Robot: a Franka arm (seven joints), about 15 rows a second.
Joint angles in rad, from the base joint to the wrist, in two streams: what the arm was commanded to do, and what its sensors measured. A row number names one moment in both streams.
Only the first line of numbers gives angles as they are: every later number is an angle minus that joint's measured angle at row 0.
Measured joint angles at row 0: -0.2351, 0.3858, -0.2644, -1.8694, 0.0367, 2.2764, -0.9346
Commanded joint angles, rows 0 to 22: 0.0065, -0.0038, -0.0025, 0.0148, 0.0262, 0.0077, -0.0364; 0.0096, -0.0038, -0.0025, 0.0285, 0.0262, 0.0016, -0.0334; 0.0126, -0.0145, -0.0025, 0.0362, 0.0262, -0.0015, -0.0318; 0.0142, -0.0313, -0.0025, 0.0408, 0.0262, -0.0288, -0.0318; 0.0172, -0.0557, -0.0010, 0.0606, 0.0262, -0.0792, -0.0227; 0.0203, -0.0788, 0.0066, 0.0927, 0.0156, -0.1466, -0.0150; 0.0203, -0.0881, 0.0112, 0.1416, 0.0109, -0.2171, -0.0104; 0.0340, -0.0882, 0.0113, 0.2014, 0.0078, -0.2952, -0.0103; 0.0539, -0.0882, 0.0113, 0.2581, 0.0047, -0.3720, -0.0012; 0.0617, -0.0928, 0.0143, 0.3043, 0.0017, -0.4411, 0.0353; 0.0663, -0.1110, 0.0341, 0.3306, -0.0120, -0.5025, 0.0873; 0.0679, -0.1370, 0.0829, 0.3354, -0.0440, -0.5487, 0.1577; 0.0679, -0.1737, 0.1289, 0.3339, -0.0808, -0.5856, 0.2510; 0.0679, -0.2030, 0.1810, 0.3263, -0.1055, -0.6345, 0.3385; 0.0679, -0.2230, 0.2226, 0.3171, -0.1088, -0.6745, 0.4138; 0.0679, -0.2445, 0.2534, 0.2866, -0.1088, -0.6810, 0.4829; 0.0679, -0.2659, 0.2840, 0.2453, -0.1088, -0.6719, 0.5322; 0.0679, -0.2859, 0.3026, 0.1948, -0.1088, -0.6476, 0.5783; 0.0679, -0.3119, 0.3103, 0.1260, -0.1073, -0.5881, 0.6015; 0.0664, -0.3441, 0.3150, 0.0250, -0.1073, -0.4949, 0.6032; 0.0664, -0.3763, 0.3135, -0.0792, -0.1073, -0.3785, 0.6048; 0.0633, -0.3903, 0.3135, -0.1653, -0.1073, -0.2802, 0.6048; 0.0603, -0.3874, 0.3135, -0.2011, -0.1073, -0.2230, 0.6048
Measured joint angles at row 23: 0.0724, -0.2977, 0.3155, 0.0373, -0.0913, -0.4325, 0.5819
